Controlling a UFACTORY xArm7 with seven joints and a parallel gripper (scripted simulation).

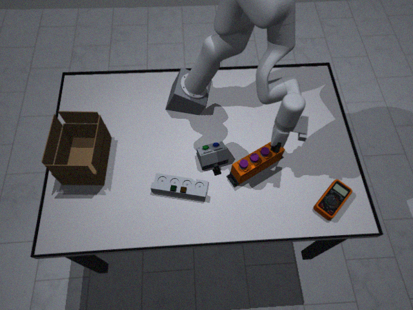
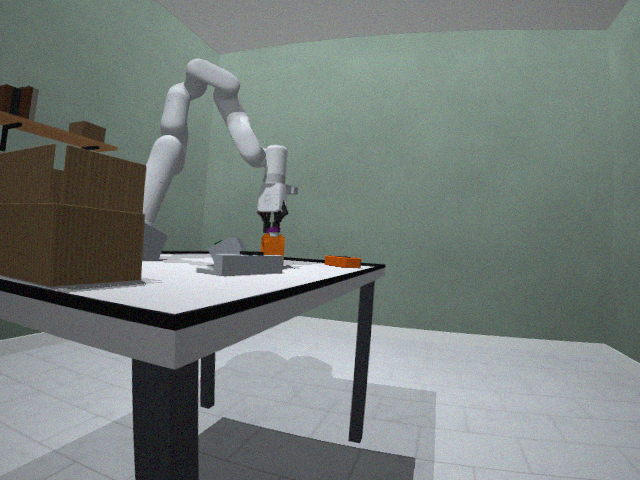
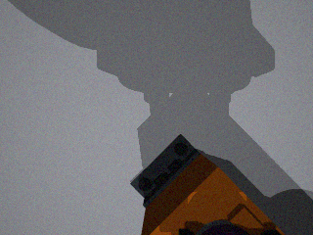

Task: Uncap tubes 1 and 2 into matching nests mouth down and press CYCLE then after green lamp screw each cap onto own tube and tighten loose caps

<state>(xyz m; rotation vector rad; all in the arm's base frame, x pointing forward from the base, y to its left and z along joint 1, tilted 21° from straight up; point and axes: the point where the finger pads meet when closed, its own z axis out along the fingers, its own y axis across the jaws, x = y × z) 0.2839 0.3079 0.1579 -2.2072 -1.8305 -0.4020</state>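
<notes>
Right now my hand is 10 mm above the tube 1. From my hand the other things lie so: blue key (240 mm to the right, 60 mm below, 20 mm behind); purple cap (40 mm to the right, 30 mm ahead, 10 mm below); grey key housing (260 mm to the right, 80 mm below, 10 mm ahead).
</notes>
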